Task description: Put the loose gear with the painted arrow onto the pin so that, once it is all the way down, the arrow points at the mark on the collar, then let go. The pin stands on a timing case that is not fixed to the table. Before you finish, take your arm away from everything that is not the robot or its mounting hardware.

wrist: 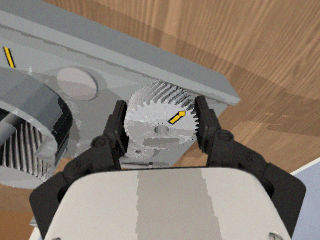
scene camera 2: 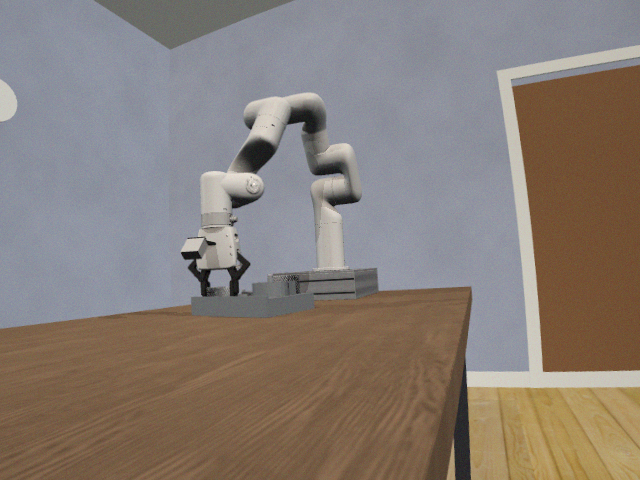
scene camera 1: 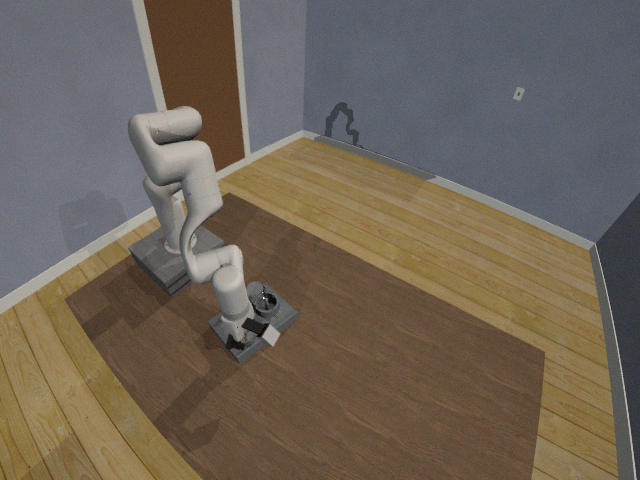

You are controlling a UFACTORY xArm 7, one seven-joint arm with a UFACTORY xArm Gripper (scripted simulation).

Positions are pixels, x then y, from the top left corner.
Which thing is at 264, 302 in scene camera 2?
A grey timing case.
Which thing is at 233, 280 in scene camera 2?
The gripper.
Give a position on a grey timing case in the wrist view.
44, 44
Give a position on a grey timing case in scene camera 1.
281, 316
